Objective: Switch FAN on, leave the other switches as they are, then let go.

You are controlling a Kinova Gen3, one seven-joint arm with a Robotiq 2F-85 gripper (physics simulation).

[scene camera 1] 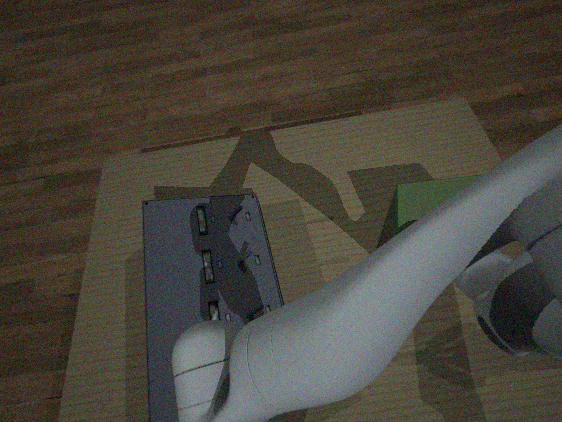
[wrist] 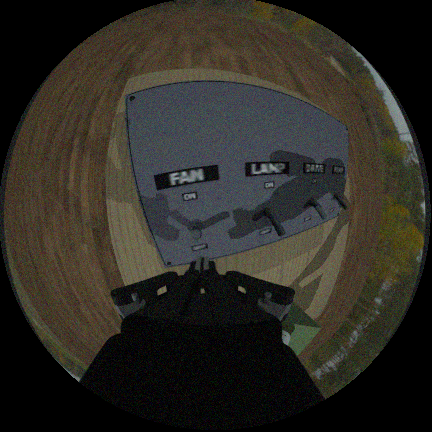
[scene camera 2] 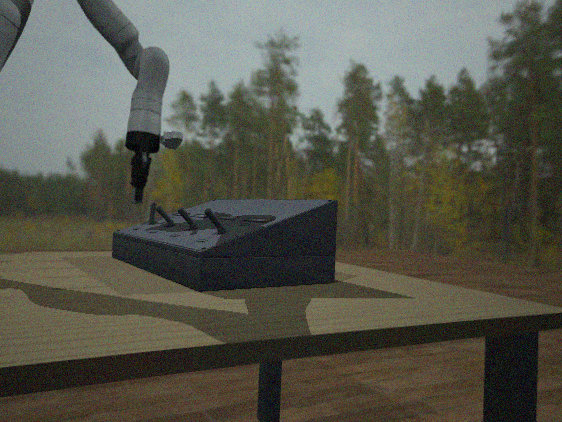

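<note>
A blue-grey switch panel stands on the table. The FAN lever stands nearly upright in scene camera 2, leaning differently from the others; the wrist view shows it almost end-on below the ON mark, and the arm hides it in scene camera 1. The LAMP lever, DRIVE lever and fourth lever lean toward the panel's low front edge, away from ON. My gripper is shut and empty, above and in front of the FAN lever, apart from it.
A green block stands on the table, to the right of the panel in scene camera 1. My arm passes over the table and covers the panel's near part in that view.
</note>
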